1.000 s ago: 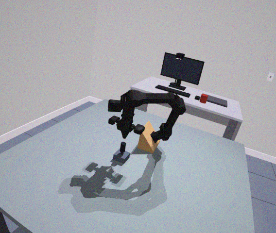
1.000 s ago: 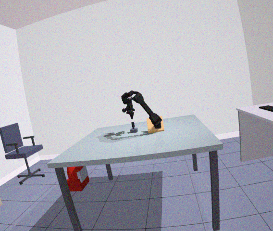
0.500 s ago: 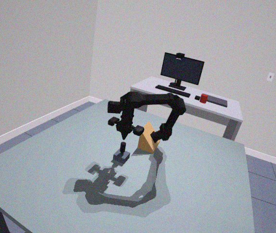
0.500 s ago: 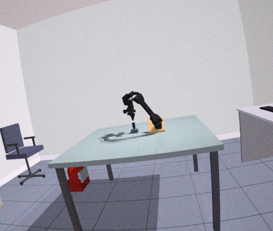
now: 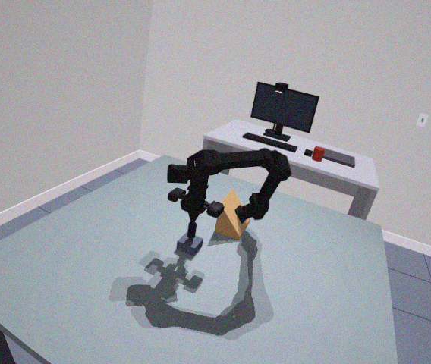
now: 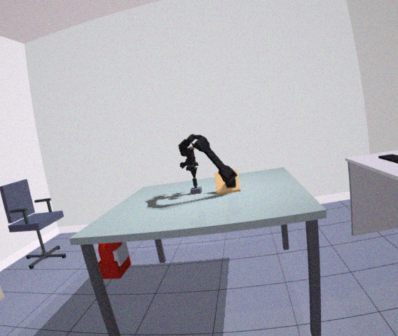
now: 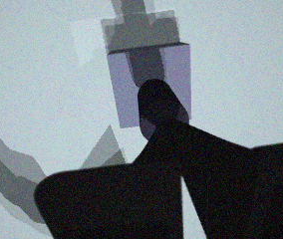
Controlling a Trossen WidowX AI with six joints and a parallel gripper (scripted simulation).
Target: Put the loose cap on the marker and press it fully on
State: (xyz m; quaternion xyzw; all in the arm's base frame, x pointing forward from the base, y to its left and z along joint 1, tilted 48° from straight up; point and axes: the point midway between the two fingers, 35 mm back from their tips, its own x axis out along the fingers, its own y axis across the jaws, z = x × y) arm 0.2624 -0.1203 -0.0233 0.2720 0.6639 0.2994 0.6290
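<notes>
The holder block lies 90 mm below my gripper tip. From my gripper tip the other things lie so: marker cap: 30 mm below.
</notes>
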